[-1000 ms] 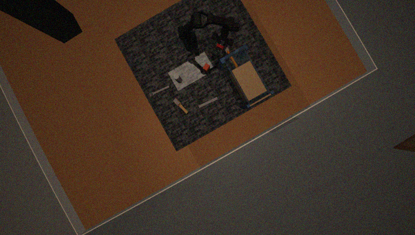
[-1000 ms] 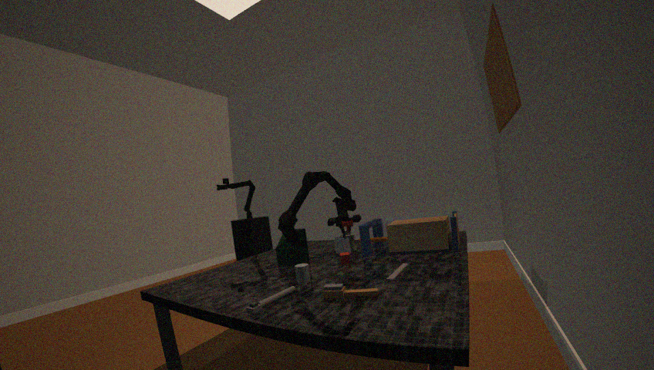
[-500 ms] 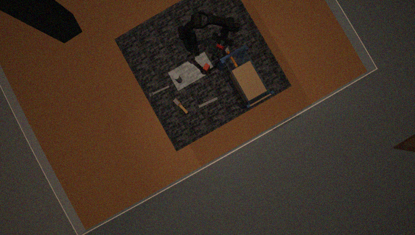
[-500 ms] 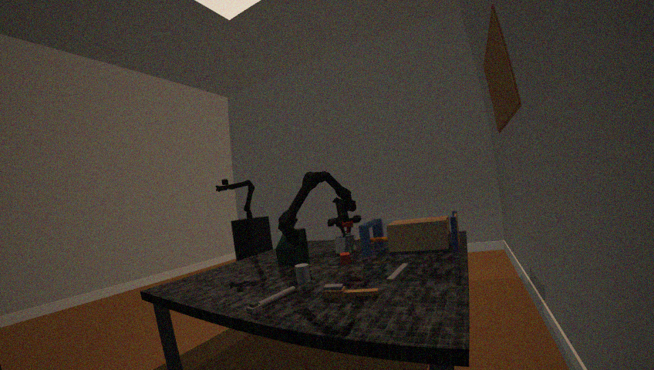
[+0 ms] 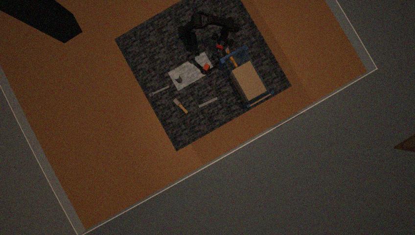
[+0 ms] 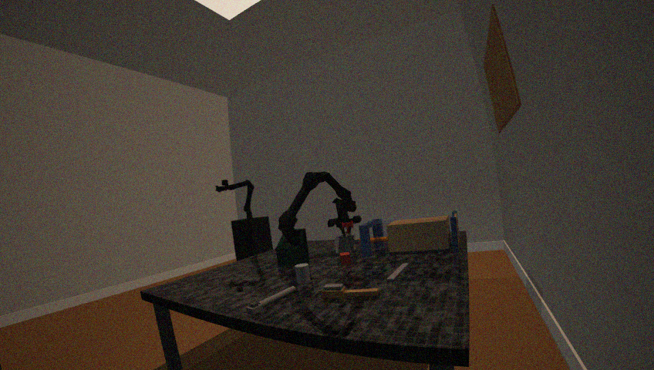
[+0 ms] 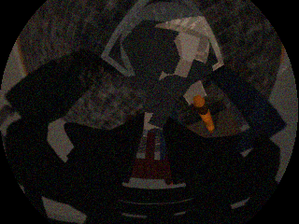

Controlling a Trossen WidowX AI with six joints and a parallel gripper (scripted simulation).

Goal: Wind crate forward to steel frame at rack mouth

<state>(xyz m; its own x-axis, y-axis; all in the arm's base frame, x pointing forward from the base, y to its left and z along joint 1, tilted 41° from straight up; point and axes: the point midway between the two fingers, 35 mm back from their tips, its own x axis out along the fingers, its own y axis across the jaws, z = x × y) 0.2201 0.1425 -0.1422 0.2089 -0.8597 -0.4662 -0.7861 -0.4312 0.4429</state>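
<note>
Right now my gripper tip is 20 mm below the winch handle, 10 mm to the right of it and 10 mm past it. The rest, counted from my gripper tip: red grip: 50 mm above, 20 mm to the right, 20 mm ahead; then blue steel frame: 110 mm ahead, 60 mm to the left; then winch: 70 mm below, 60 mm behind, 50 mm to the left.
</note>
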